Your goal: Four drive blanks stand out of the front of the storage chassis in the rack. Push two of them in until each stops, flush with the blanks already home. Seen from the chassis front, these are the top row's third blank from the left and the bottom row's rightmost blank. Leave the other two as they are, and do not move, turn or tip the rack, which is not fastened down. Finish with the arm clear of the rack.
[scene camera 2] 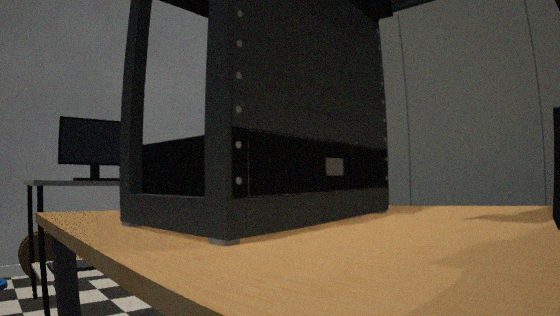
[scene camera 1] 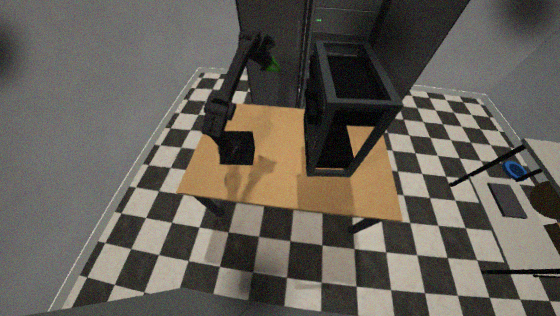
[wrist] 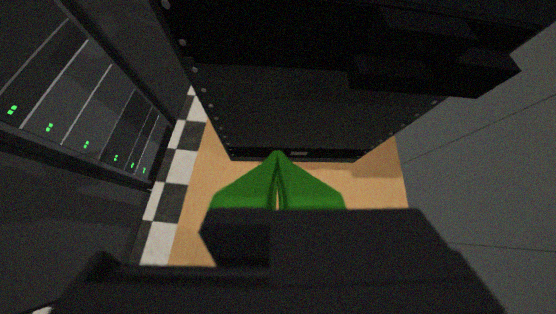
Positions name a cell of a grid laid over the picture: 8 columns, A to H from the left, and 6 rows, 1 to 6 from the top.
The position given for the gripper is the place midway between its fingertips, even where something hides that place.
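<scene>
The gripper (wrist: D4), visible. A dark rack (scene camera 2: E3) (scene camera 1: E2) (wrist: E2), visible.
</scene>
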